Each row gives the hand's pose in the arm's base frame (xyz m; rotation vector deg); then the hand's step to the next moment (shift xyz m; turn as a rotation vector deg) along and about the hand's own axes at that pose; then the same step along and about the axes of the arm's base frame.
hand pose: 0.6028 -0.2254 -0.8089 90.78 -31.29 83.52
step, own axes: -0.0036 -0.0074 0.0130 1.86 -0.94 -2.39
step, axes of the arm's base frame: 0.0124 -0.0079 -0.0046 -0.18 2.90 1.27
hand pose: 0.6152 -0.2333 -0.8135 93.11 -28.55 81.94
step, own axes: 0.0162 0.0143 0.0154 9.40 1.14 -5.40
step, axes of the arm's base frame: 0.0019 -0.0160 0.0211 -1.62 6.14 8.86
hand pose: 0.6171 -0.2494 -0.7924 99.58 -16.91 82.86
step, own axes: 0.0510 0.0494 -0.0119 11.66 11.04 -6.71
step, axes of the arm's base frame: -0.0244 -0.0061 0.0674 -8.22 1.62 15.26
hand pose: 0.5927 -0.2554 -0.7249 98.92 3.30 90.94
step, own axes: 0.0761 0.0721 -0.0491 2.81 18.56 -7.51
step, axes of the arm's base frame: -0.0582 0.0132 0.0992 -14.27 -7.79 12.02
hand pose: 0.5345 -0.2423 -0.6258 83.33 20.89 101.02
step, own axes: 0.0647 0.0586 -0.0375 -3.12 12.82 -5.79
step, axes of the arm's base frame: -0.0585 0.0196 0.0722 -10.33 -8.90 4.65
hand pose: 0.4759 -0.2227 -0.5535 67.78 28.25 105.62
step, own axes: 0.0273 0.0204 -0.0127 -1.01 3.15 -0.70
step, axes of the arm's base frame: -0.0251 0.0130 0.0229 -1.86 -2.47 1.35
